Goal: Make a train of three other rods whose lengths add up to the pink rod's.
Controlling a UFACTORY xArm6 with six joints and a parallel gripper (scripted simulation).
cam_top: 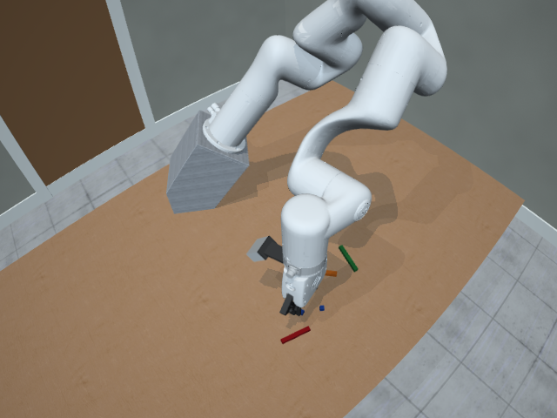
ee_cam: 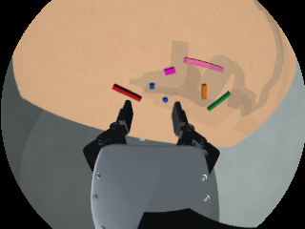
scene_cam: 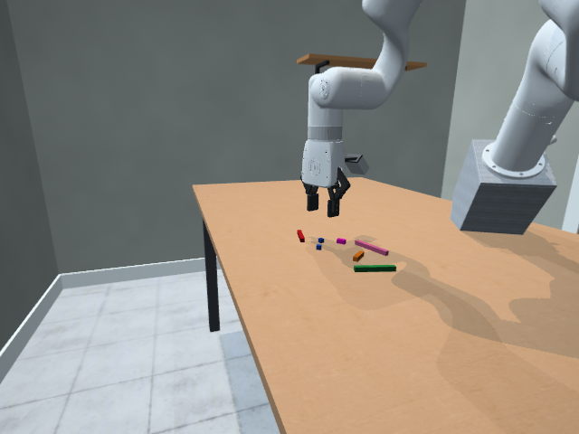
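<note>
Right now the magenta rod is 8 cm below my hand, 4 cm behind it and 2 cm to the left of it. From my hand the other things lie so: pink rod (9 cm behind, 8 cm below, 7 cm to the left); red rod (8 cm below, 5 cm to the right, 4 cm ahead); orange rod (12 cm to the left, 8 cm below, 4 cm behind).
</note>
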